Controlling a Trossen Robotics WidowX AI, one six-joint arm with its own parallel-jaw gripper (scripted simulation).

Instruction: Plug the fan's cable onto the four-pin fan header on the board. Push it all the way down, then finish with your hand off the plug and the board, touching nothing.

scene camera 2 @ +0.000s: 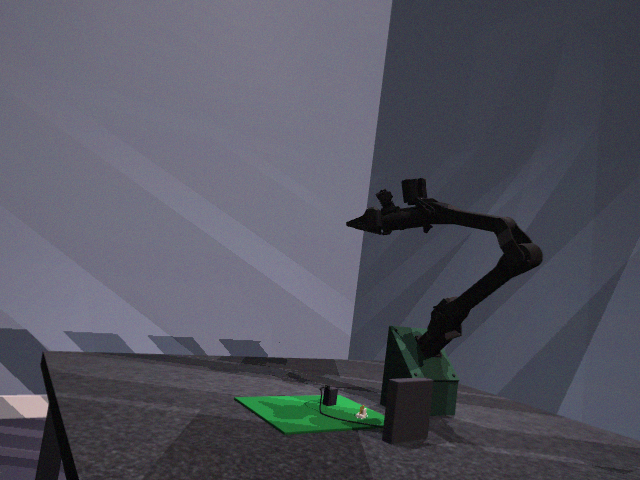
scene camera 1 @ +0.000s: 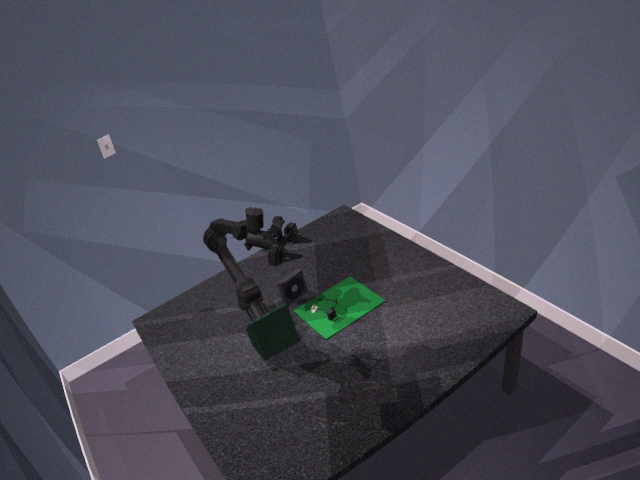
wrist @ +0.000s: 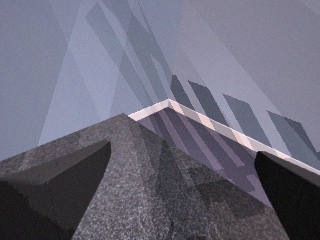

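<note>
Scene camera 1 shows the gripper, and so does the wrist view; it's open and holding nothing. There's a green board in the scene too, along with a black fan.
</note>
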